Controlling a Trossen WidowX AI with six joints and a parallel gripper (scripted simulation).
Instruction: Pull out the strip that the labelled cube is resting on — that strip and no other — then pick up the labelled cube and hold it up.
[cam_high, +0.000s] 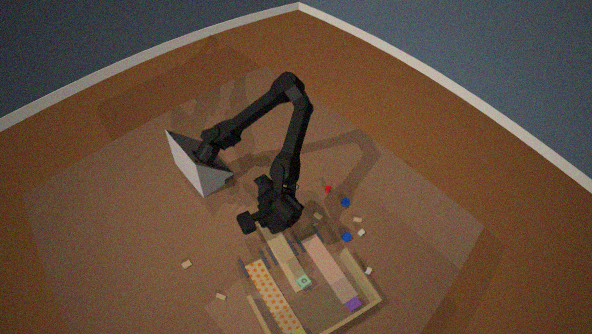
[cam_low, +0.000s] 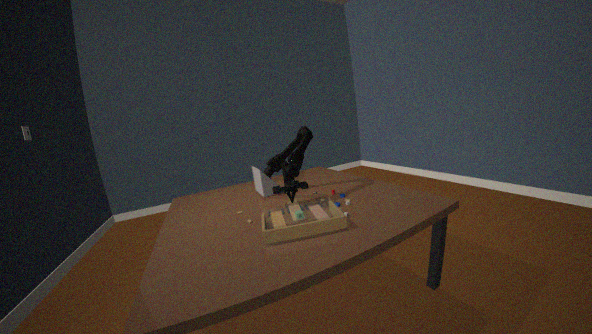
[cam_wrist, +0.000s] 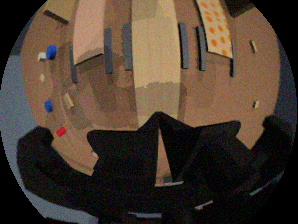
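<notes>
My gripper tip is now 10 cm short of the tan strip and 2 cm to the left of it. From my gripper tip the other things lie so: grey pebble: 7 cm behind, 17 cm to the left; red peg: 25 cm to the left, 1 cm above; green labelled cube: 21 cm ahead, 3 cm to the right, 2 cm above.
</notes>
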